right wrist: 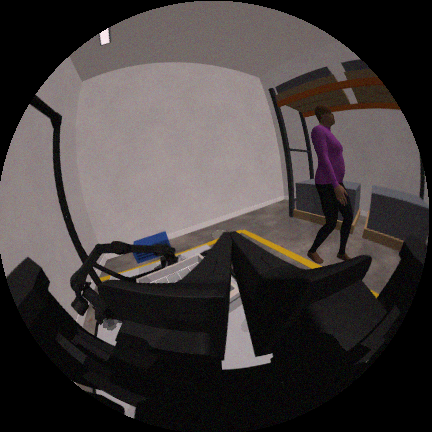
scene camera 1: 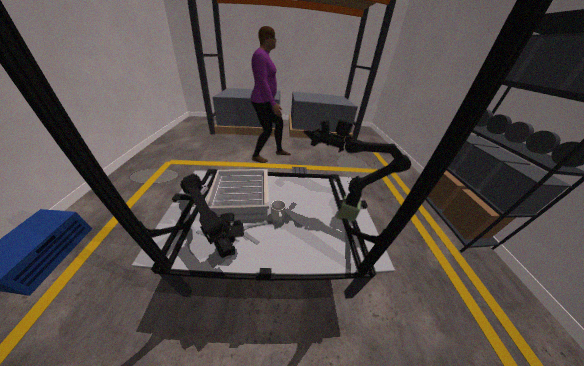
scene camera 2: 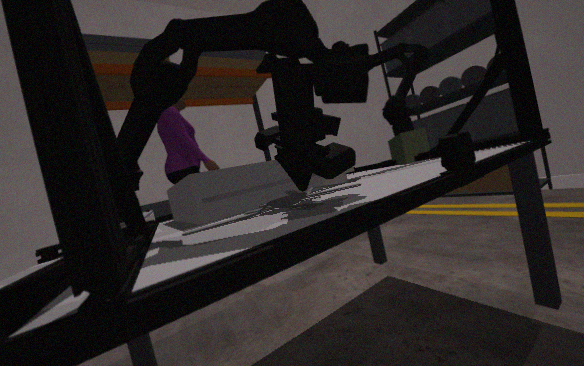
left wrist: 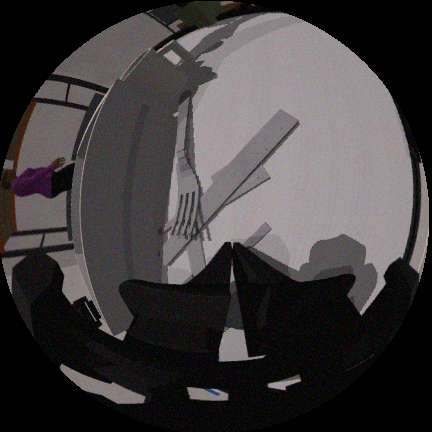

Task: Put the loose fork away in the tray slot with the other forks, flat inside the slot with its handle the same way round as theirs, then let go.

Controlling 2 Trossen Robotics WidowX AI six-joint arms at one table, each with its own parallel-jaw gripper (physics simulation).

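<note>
The loose fork (left wrist: 187, 172) lies on the table beside the tray's outer wall in the left wrist view, handle up the picture, tines down, near crossing flat pieces. The tray (scene camera 1: 266, 189) (scene camera 2: 225, 197) (left wrist: 107, 200) has several long slots; the forks inside cannot be made out. My left gripper (scene camera 2: 303, 188) (left wrist: 230, 247) is shut and empty, pointing down low over the table; its tips show beyond the fork's tines, to the right in the left wrist view. My right gripper (scene camera 1: 308, 133) (right wrist: 228, 237) is shut and empty, raised high beyond the table's far side in scene camera 1.
A long flat pale strip (left wrist: 255, 147) lies diagonally beside the fork, with a shorter strip (left wrist: 261, 233) nearer the left fingertips. A round cup (scene camera 1: 278, 205) stands right of the tray. A green block (scene camera 1: 349, 210) (scene camera 2: 407, 146) sits at the right arm's base. A person (scene camera 1: 264, 77) stands behind the table.
</note>
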